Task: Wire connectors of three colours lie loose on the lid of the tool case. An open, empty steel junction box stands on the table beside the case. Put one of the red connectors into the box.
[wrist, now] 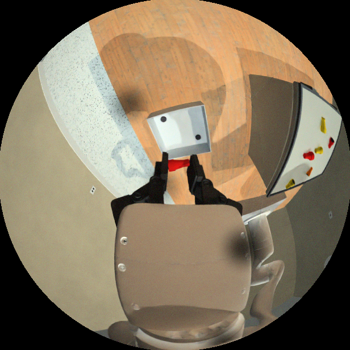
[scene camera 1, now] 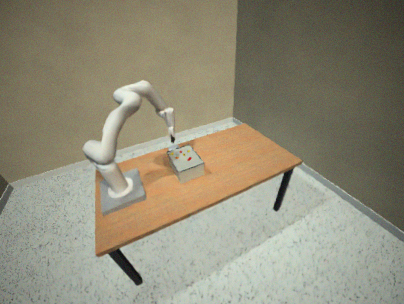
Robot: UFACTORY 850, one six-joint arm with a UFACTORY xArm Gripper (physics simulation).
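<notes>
My gripper (scene camera 1: 173, 139) (wrist: 177, 161) is shut on a red connector (wrist: 178, 165), which lies crosswise between the black fingertips. In the wrist view the fingertips show just below the near wall of the open steel junction box (wrist: 181, 131), with the table behind. The box has two dark round spots on its floor and holds no connector. In the scene view the box (scene camera 1: 173, 147) is small behind the case, below the gripper. On the lid of the tool case (scene camera 1: 192, 170) (wrist: 272, 135) lie two red connectors (wrist: 308, 156) (wrist: 331, 143), several yellow ones (wrist: 323, 125) and an orange one (wrist: 309, 171).
The wooden table (scene camera 1: 240, 155) (wrist: 170, 20) carries the case, the box and the arm's grey base plate (scene camera 1: 125, 198). The case stands to the right of the box in the wrist view, taller than it. The table's edge runs close to the left of the box there.
</notes>
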